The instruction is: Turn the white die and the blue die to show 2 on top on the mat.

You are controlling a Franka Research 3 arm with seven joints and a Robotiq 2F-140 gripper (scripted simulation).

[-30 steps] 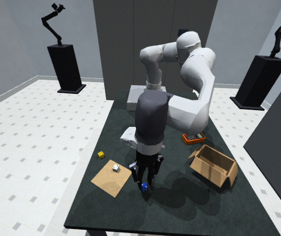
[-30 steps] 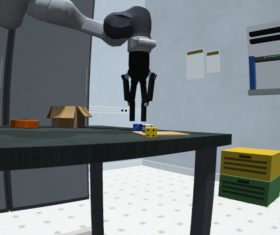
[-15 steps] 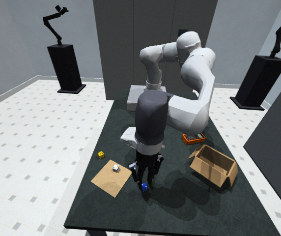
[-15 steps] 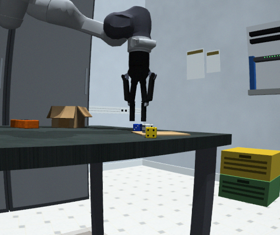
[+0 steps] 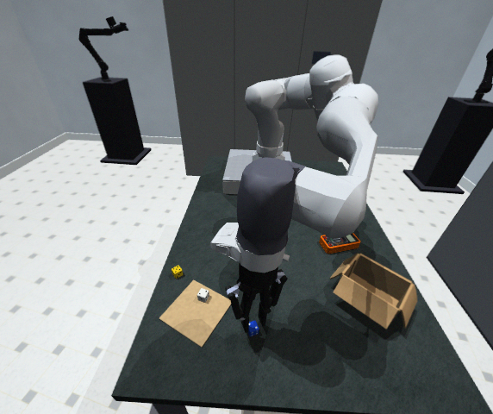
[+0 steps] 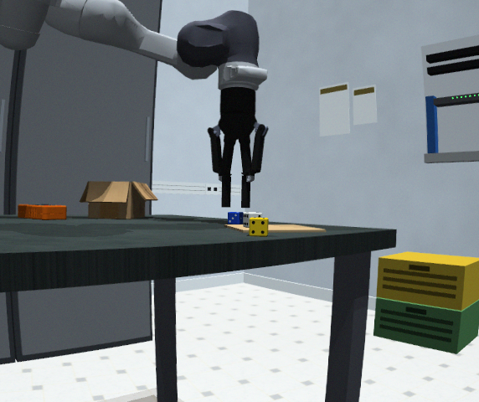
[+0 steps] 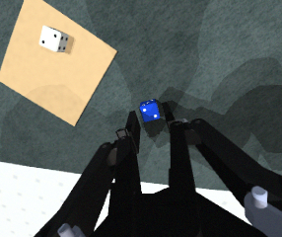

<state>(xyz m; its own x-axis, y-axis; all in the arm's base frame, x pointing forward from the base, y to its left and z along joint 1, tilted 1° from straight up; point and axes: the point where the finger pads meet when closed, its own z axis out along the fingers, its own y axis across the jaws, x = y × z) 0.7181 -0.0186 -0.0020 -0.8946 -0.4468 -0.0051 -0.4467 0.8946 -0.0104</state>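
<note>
My gripper is now 50 mm above the blue die. Also, from my hand: tan mat (150 mm to the right, 60 mm below, 40 mm behind); yellow die (240 mm to the right, 150 mm behind, 50 mm below); white die (140 mm to the right, 80 mm behind, 50 mm below).
</note>
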